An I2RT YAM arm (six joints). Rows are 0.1 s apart.
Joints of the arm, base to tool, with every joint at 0 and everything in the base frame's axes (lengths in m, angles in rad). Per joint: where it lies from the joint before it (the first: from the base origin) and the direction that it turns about. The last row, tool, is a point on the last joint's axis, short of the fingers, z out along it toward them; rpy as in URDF.
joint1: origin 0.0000 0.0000 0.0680 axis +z
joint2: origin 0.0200 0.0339 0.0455 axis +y
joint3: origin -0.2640 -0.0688 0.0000 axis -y
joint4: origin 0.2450 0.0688 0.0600 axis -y
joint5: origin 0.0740 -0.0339 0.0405 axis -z
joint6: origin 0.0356 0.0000 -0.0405 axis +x
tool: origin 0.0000 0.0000 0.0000 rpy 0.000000 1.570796 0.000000
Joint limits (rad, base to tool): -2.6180..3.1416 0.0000..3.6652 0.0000..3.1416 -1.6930..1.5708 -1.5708..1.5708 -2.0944..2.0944
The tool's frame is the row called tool.
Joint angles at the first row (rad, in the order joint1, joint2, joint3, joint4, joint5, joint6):
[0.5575, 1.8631, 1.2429, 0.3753, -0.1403, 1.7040]
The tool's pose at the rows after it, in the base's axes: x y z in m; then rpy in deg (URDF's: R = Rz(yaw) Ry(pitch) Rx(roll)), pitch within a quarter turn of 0, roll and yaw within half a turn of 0:
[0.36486 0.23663 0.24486 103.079 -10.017 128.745]
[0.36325 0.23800 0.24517 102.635 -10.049 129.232]
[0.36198 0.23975 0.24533 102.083 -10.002 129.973]
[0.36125 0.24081 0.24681 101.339 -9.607 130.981]
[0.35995 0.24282 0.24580 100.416 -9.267 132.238]
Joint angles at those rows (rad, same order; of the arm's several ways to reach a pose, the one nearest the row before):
[0.5632, 1.8612, 1.2264, 0.4075, -0.1496, 1.7157]
[0.5676, 1.8592, 1.2216, 0.4179, -0.1526, 1.7165]
[0.5720, 1.8595, 1.2184, 0.4308, -0.1593, 1.7154]
[0.5740, 1.8585, 1.2176, 0.4428, -0.1714, 1.7075]
[0.5784, 1.8618, 1.2105, 0.4688, -0.1854, 1.7012]

